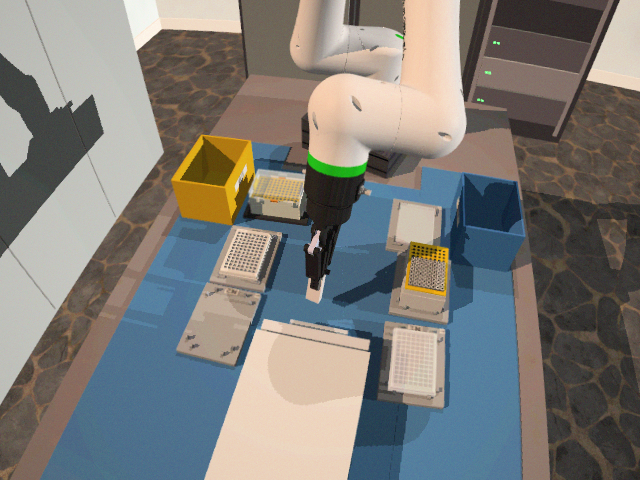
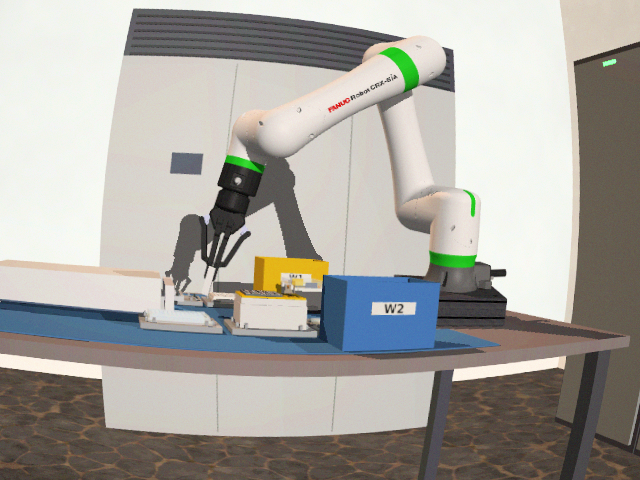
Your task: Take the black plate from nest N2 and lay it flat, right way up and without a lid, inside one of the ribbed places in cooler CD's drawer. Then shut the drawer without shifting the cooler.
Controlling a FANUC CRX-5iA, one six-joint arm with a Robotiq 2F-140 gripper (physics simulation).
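Seen in the pictures: gripper, fingertip midpoint: (image 1: 313, 298) (image 2: 205, 293); arm's base, link origin: (image 2: 450, 286).
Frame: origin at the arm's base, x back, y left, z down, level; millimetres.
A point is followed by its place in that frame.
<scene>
The white cooler (image 1: 297, 403) @(z -2, x -836, y 33 mm) (image 2: 82, 286) @(z 27, x -902, y 133 mm) lies lengthwise at the front middle of the table. Its drawer front (image 1: 320, 335) @(z 11, x -700, y 37 mm) (image 2: 169, 293) @(z 28, x -699, y 124 mm) stands close against the body, with a thin dark line between them. The drawer's inside and the black plate are hidden from sight. An empty nest (image 1: 219, 325) @(z 69, x -698, y -167 mm) lies left of the cooler; no nest label is readable. My gripper (image 1: 314, 295) @(z 37, x -610, y 1 mm) (image 2: 207, 285) @(z 37, x -610, y 1 mm) is shut and empty. It points down at a tilt, its pale fingertips apart from the drawer front on the robot's side.
A white rack (image 1: 246, 253) @(z 58, x -520, y -172 mm) sits in a nest at left. A clear-lidded box (image 1: 277, 193) @(z 4, x -375, y -144 mm) and yellow bin (image 1: 211, 186) @(z -37, x -430, y -277 mm) stand behind it. At right are a pale plate (image 1: 416, 222) @(z 61, x -330, y 179 mm), yellow-topped rack (image 1: 427, 273) @(z 5, x -519, y 210 mm) (image 2: 270, 310) @(z 34, x -506, y 253 mm), white plate (image 1: 413, 361) @(z 57, x -688, y 211 mm) and blue bin W2 (image 1: 488, 237) @(z -19, x -413, y 328 mm) (image 2: 382, 320) @(z 28, x -342, y 399 mm).
</scene>
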